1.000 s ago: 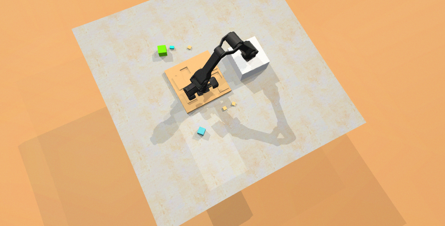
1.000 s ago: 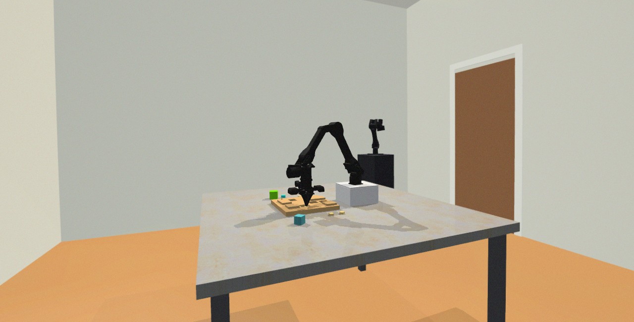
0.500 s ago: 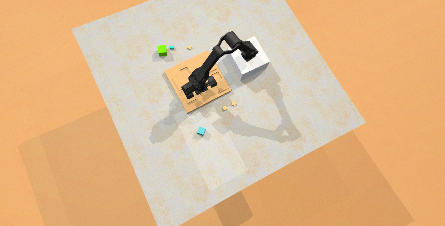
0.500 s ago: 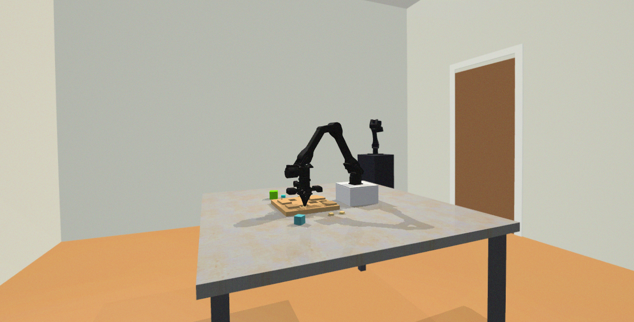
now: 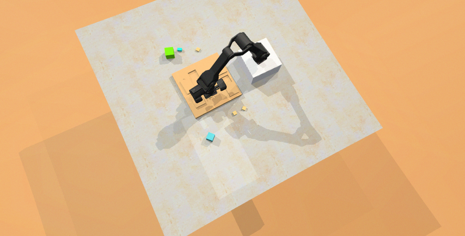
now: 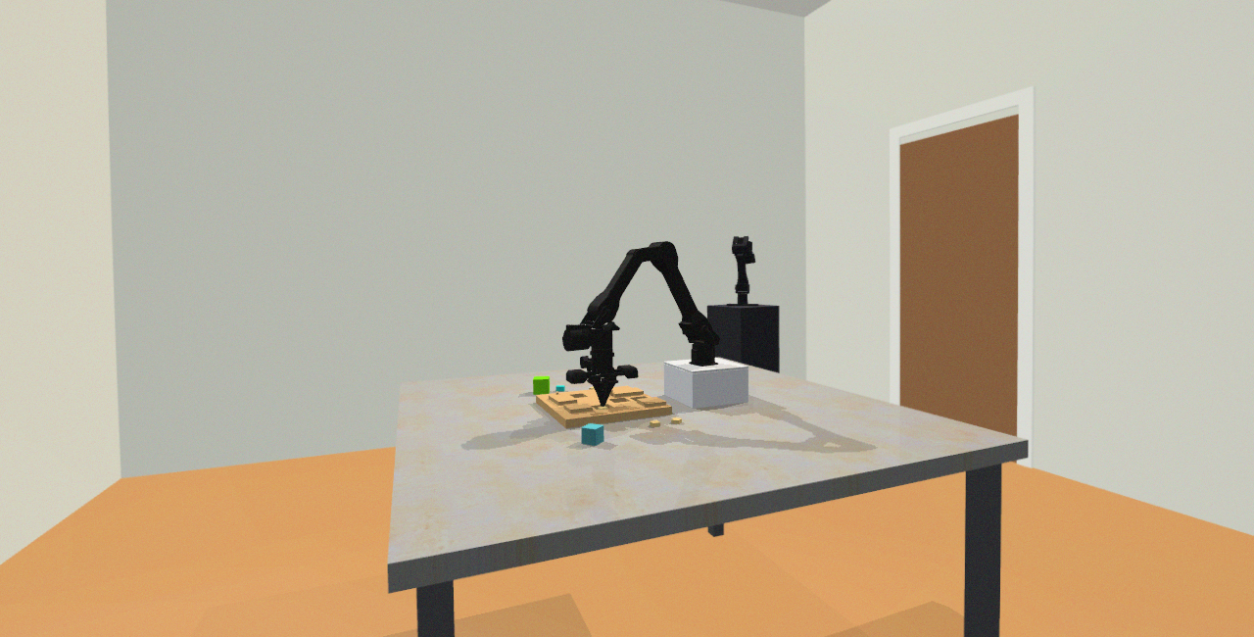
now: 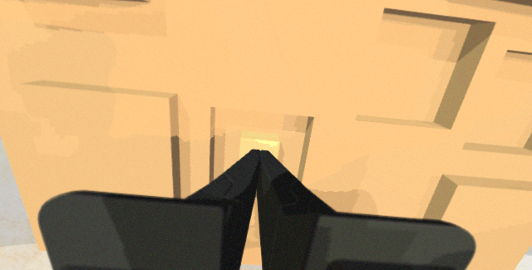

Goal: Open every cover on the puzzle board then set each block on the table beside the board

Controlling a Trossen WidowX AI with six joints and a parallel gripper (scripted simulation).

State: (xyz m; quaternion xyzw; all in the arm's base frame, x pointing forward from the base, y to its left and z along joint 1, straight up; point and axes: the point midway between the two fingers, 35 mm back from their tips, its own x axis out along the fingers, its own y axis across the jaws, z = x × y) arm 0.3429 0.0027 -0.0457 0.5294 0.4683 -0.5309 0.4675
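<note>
My gripper tip is 5 cm to the left of the tan puzzle board and 3 cm past it. Round my gripper tip: small cyan block (34 cm to the right, 2 cm below, 2 cm behind); green cube (34 cm to the right, 4 cm ahead); cyan cube (20 cm to the left, 13 cm ahead, 1 cm below).
</note>
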